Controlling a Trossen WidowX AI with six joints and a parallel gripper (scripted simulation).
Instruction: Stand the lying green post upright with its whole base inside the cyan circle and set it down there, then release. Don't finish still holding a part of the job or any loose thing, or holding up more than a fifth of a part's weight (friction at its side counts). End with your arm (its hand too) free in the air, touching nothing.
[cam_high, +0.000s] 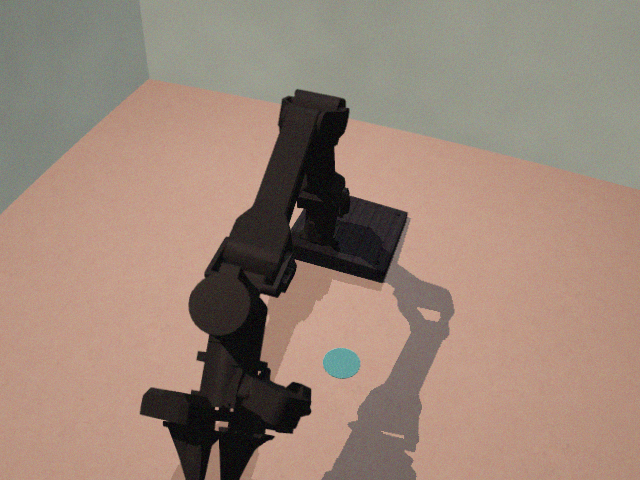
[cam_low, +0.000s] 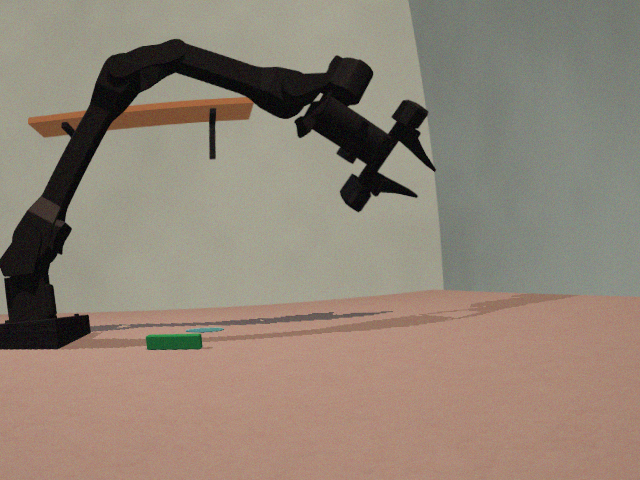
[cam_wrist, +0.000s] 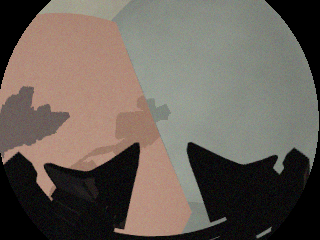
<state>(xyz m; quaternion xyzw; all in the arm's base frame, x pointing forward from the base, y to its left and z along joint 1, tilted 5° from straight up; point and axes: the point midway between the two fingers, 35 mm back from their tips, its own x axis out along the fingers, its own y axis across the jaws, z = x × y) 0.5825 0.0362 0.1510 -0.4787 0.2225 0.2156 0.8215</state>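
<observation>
Now: hand 370 mm past the green post, 120 mm to the left of it and 210 mm above it. From my hand the other things lie so: cyan circle: 320 mm behind, 70 mm to the left, 220 mm below.
</observation>
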